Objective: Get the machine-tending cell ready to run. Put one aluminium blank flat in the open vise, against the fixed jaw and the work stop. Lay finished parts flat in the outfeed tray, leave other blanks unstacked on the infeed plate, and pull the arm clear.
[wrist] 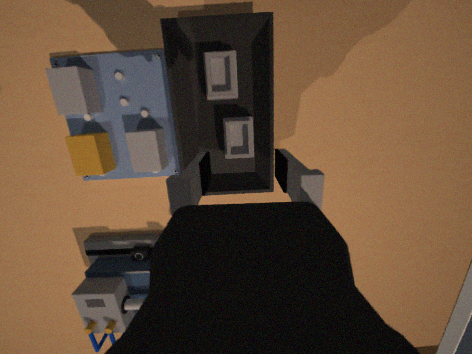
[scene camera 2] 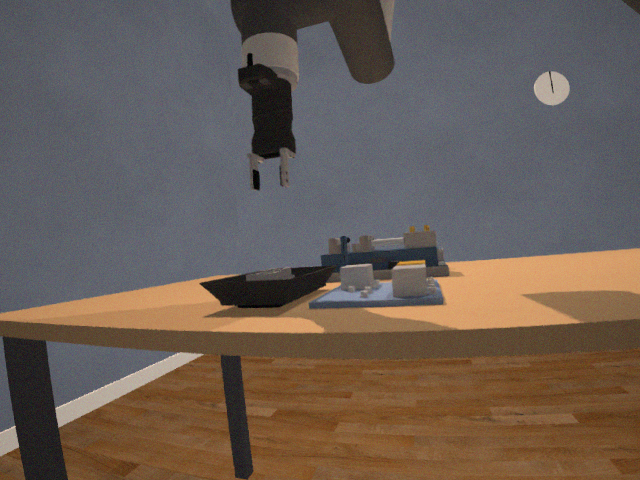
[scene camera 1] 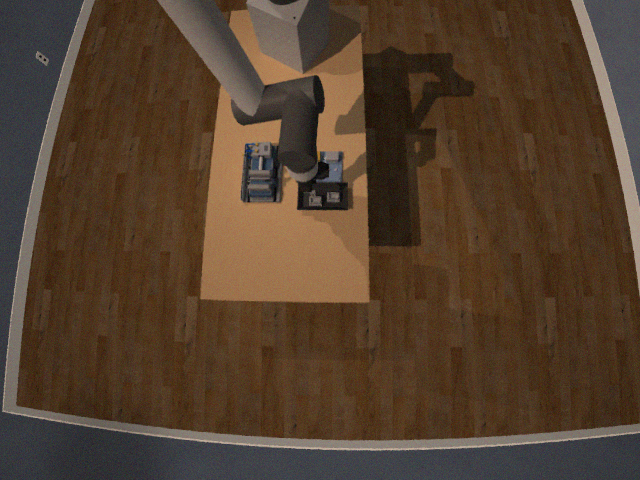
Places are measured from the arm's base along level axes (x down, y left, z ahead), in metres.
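Where they show: gripper, fingertip midpoint: (wrist: pixel 242 164) (scene camera 2: pixel 269 188) (scene camera 1: pixel 313 189).
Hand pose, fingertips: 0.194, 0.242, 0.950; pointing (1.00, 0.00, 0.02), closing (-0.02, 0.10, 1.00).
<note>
Each offset is from my fingertips to the top centre of the thing, as dx, dy, dz. "pt": to the spot under its first point. Level surfaces: height alone.
My gripper (scene camera 2: pixel 269 178) (wrist: pixel 242 164) is open and empty, high above the near end of the outfeed tray. Two grey finished parts with pockets, one part {+0.142, +0.082, -0.028} (wrist: pixel 221 75) and another part {+0.142, -0.002, +0.001} (wrist: pixel 238 138), lie apart in the black outfeed tray (wrist: pixel 264 65) (scene camera 2: pixel 305 289). The blue infeed plate {+0.181, +0.013, -0.188} (wrist: pixel 137 57) (scene camera 2: pixel 382 303) carries two grey blanks, one blank {+0.145, +0.052, -0.238} (wrist: pixel 75 91) and another blank {+0.145, -0.027, -0.138} (wrist: pixel 146 151), and a yellow-topped block {+0.145, -0.037, -0.228} (wrist: pixel 91 153). They stand apart, unstacked. The vise {+0.090, -0.287, -0.120} (scene camera 1: pixel 261 180) (scene camera 2: pixel 382 257) is partly hidden by the gripper body in the wrist view; whether its jaws hold a blank is unclear.
Small pale pegs {pt +0.173, +0.043, -0.173} (wrist: pixel 124 101) stand up from the infeed plate. A grey box with yellow fittings {pt +0.093, -0.264, -0.208} (wrist: pixel 100 302) and blue hoses sits on the vise's end. The tray adjoins the infeed plate; the vise stands apart on the same wooden table {dx +0.189} (scene camera 1: pixel 284 258).
</note>
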